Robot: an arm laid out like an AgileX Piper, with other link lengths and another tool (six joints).
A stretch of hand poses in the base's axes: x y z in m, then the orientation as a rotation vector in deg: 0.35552 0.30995 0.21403 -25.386 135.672 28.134; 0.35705 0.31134 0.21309 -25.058 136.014 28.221; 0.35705 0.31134 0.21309 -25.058 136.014 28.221; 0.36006 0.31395 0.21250 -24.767 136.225 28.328; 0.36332 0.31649 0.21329 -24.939 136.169 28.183; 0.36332 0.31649 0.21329 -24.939 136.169 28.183; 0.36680 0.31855 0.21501 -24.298 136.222 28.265; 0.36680 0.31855 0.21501 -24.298 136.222 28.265
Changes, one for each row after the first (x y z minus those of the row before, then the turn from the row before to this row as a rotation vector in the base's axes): 0.00153 0.00139 -0.00094 0.057 0.353 -0.207; 0.00000 0.00000 0.00000 0.000 0.000 0.000; 0.00301 0.00261 -0.00059 0.095 0.234 -0.176; 0.00326 0.00254 0.00079 -0.130 -0.095 0.082; 0.00000 0.00000 0.00000 0.000 0.000 0.000; 0.00348 0.00206 0.00172 0.218 0.084 -0.439; 0.00000 0.00000 0.00000 0.000 0.000 0.000
